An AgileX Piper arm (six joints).
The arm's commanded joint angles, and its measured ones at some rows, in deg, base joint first. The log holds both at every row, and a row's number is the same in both.
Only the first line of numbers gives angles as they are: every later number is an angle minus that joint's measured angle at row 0.
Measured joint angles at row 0:
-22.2, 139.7, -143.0, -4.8, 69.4, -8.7
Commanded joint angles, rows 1 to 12:
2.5, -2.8, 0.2, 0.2, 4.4, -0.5
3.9, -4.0, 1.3, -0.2, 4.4, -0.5
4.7, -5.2, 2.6, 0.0, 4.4, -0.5
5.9, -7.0, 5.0, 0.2, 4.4, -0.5
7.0, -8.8, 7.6, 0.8, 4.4, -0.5
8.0, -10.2, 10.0, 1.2, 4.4, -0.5
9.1, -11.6, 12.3, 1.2, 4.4, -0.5
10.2, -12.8, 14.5, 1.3, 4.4, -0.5
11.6, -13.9, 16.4, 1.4, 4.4, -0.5
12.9, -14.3, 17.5, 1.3, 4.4, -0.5
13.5, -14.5, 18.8, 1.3, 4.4, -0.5
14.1, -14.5, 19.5, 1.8, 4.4, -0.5
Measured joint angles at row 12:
13.5, -13.9, 18.2, 1.3, 0.2, 0.0
